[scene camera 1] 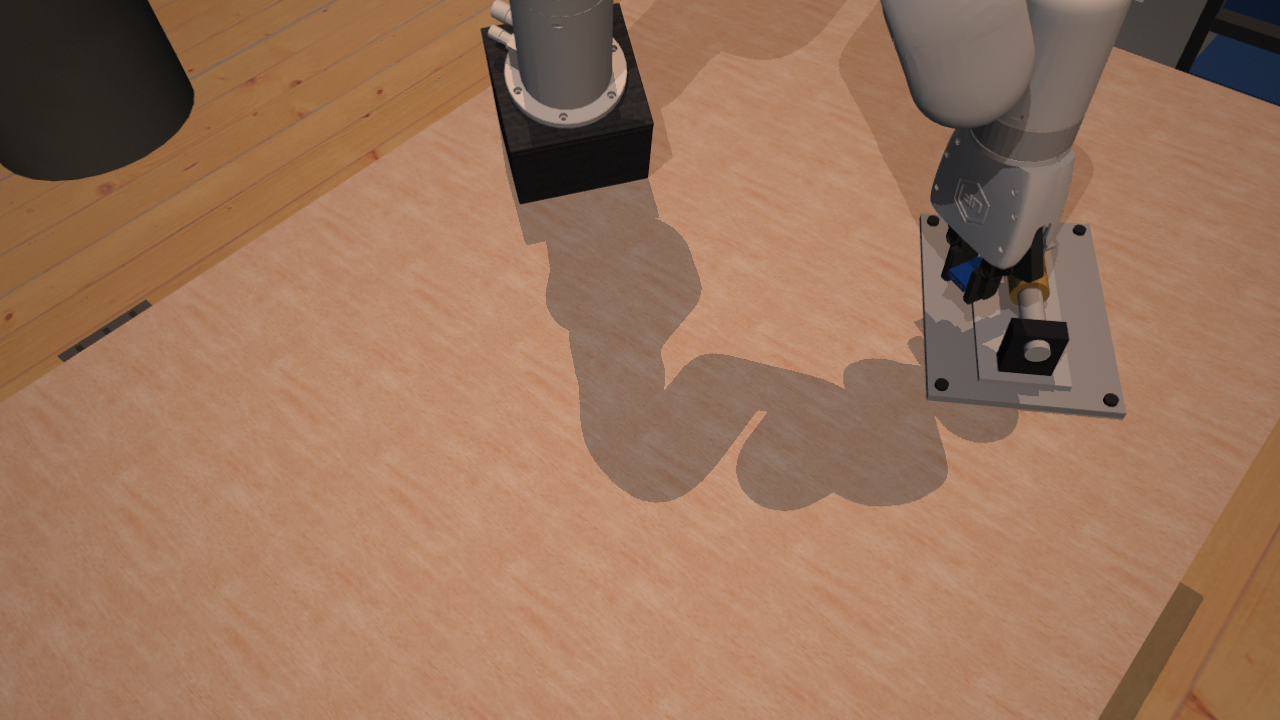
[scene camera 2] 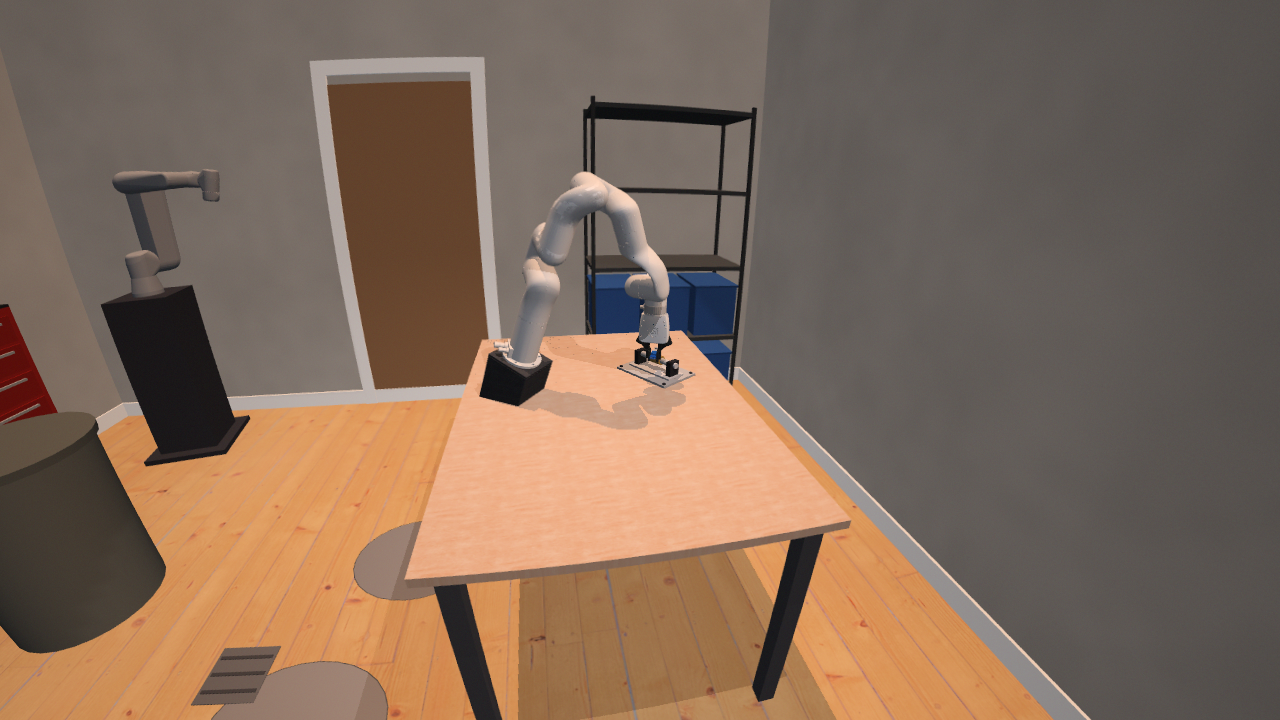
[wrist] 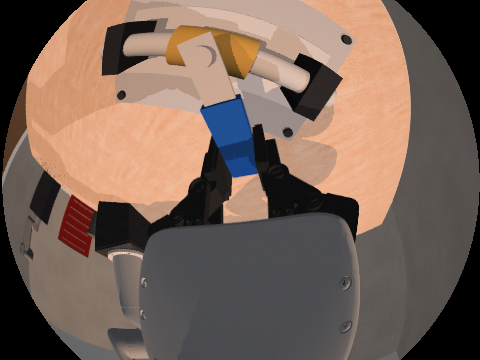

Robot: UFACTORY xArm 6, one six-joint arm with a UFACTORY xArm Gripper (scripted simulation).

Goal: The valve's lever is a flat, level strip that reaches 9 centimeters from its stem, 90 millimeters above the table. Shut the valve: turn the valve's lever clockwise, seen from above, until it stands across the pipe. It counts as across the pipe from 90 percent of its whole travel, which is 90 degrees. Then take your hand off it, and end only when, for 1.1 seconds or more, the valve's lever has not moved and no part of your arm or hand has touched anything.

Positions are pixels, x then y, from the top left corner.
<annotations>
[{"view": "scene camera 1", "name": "my gripper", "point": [967, 285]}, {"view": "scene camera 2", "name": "my gripper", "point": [653, 360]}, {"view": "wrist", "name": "my gripper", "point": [241, 143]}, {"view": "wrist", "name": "valve lever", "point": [224, 113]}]
</annotations>
